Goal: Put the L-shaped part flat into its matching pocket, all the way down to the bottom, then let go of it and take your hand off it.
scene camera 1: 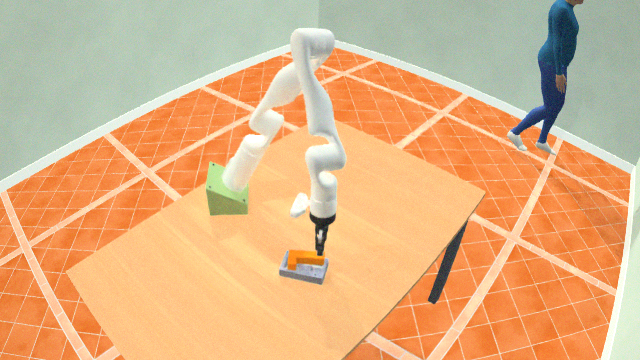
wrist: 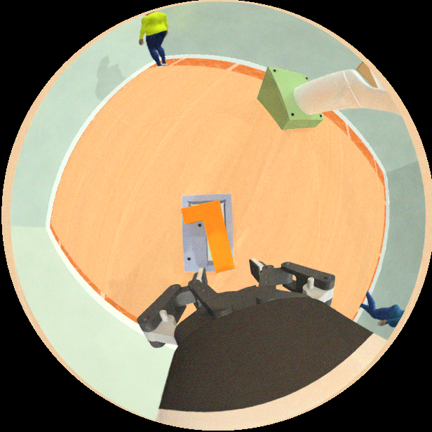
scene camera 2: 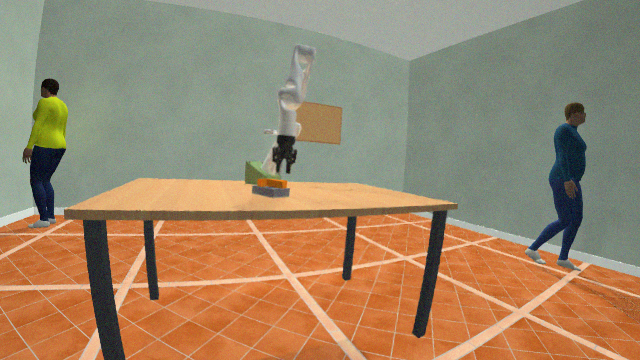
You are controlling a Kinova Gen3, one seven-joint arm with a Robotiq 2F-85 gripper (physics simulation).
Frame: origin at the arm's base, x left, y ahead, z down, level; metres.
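Seen in the pictures: gripper, fingertip midpoint: (scene camera 1: 320, 247) (scene camera 2: 283, 173); arm's base, origin of the base link: (scene camera 1: 233, 183) (scene camera 2: 267, 170).
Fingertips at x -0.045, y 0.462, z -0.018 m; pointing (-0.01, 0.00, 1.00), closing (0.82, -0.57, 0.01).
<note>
Pixels of each thing's top centre, then the offset from my fingertips to it. Level surfaces: height alone.
- orange L-shaped part, middle of its top: (scene camera 1: 306, 257) (scene camera 2: 272, 179) dx -0.041, dy -0.023, dz +0.030 m
- grey pocket block, middle of its top: (scene camera 1: 304, 263) (scene camera 2: 270, 186) dx -0.046, dy -0.028, dz +0.059 m
- wooden table, its level: dz +0.096 m
The orange L-shaped part (scene camera 1: 307, 256) (scene camera 2: 272, 183) (wrist: 217, 240) lies on top of the grey pocket block (scene camera 1: 300, 276) (scene camera 2: 270, 191) (wrist: 194, 245). It is turned a little relative to the L-shaped pocket (wrist: 210, 254) and overlaps its rims; strips of the pale pocket floor show beside it in the wrist view. The part stands proud of the block in the scene views. My gripper (scene camera 1: 320, 254) (scene camera 2: 284, 171) (wrist: 227, 270) is open and empty, with its fingertips above the part near the end of its long arm, apart from it. The part's underside is hidden.
The block stands on the wooden table (scene camera 1: 200, 300) (scene camera 2: 175, 200) (wrist: 140, 165). The green wedge-shaped base (scene camera 1: 227, 202) (scene camera 2: 253, 173) (wrist: 290, 95) bears the arm farther back. A person in teal (scene camera 1: 562, 45) (scene camera 2: 570, 145) and a person in yellow (scene camera 2: 50, 125) (wrist: 155, 25) are away from the table.
</note>
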